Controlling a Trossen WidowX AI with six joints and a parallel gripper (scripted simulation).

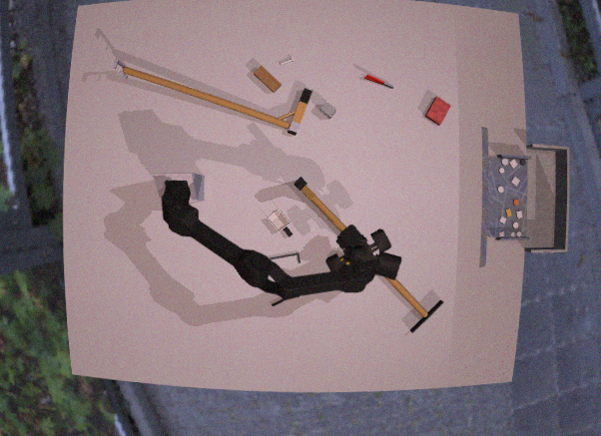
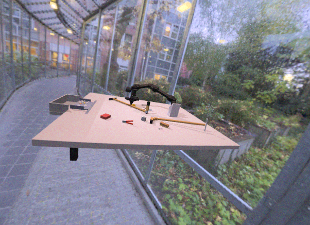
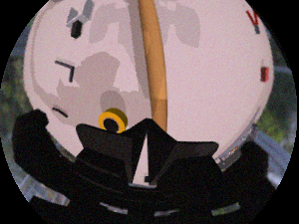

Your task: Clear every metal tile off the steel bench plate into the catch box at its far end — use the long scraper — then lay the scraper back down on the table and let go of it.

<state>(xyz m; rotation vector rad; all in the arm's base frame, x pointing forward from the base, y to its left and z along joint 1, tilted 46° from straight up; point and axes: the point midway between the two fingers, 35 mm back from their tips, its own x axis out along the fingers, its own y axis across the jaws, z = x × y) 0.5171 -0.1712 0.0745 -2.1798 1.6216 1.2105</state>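
My gripper tip is 3 cm short of the long scraper and 4 cm below it. Round my gripper tip: black strip 21 cm behind, 16 cm to the right, 2 cm below; hex key 19 cm behind, 3 cm to the right, 2 cm below; yellow tape roll 4 cm behind, 5 cm to the right, 1 cm below.
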